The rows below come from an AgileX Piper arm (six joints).
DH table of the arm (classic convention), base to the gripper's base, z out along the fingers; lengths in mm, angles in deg. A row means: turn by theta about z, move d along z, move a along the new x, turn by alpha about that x. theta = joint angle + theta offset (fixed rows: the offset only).
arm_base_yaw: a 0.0, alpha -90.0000, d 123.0, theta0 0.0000
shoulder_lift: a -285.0, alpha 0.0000, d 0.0, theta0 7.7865
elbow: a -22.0, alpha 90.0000, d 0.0, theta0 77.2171
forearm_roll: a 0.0, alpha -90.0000, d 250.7, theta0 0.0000
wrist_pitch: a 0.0, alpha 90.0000, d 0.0, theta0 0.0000
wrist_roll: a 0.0, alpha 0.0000, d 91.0, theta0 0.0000
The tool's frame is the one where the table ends.
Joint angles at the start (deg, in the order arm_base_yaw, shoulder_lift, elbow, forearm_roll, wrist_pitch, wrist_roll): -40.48 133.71 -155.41 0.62 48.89 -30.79
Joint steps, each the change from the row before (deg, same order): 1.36 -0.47 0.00 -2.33 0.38 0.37; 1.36 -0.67 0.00 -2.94 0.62 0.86; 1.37 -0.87 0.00 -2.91 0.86 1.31; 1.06 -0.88 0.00 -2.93 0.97 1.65; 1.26 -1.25 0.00 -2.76 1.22 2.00; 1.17 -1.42 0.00 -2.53 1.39 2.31; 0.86 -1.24 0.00 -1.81 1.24 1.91; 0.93 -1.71 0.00 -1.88 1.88 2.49; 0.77 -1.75 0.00 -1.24 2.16 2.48
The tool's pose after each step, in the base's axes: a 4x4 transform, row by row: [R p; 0 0 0 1], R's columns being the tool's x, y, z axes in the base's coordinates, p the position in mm. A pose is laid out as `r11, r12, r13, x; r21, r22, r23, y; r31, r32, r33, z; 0, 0, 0, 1`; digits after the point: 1 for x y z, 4 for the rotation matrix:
-0.5871, 0.3989, 0.7044, 401.3; -0.1965, 0.7739, -0.6020, -329.0; -0.7853, -0.4919, -0.3760, 402.1; 0, 0, 0, 1
-0.6026, 0.3943, 0.6938, 403.8; -0.2127, 0.7586, -0.6158, -319.9; -0.7692, -0.5187, -0.3732, 407.4; 0, 0, 0, 1
-0.6140, 0.3955, 0.6831, 405.1; -0.2215, 0.7443, -0.6300, -310.1; -0.7576, -0.5381, -0.3694, 414.2; 0, 0, 0, 1
-0.6243, 0.4053, 0.6678, 404.2; -0.2207, 0.7285, -0.6485, -302.4; -0.7493, -0.5523, -0.3654, 421.1; 0, 0, 0, 1
-0.6275, 0.4195, 0.6560, 402.3; -0.2164, 0.7153, -0.6644, -292.2; -0.7480, -0.5589, -0.3580, 430.9; 0, 0, 0, 1
-0.6252, 0.4403, 0.6444, 398.7; -0.2050, 0.7040, -0.6800, -281.9; -0.7530, -0.5572, -0.3499, 441.8; 0, 0, 0, 1
-0.6205, 0.4598, 0.6353, 394.7; -0.1922, 0.6962, -0.6916, -273.8; -0.7603, -0.5513, -0.3436, 451.0; 0, 0, 0, 1
-0.6112, 0.4875, 0.6235, 387.6; -0.1687, 0.6894, -0.7044, -263.8; -0.7732, -0.5358, -0.3392, 463.1; 0, 0, 0, 1
-0.5982, 0.5155, 0.6134, 379.4; -0.1377, 0.6880, -0.7125, -254.2; -0.7894, -0.5107, -0.3406, 474.6; 0, 0, 0, 1

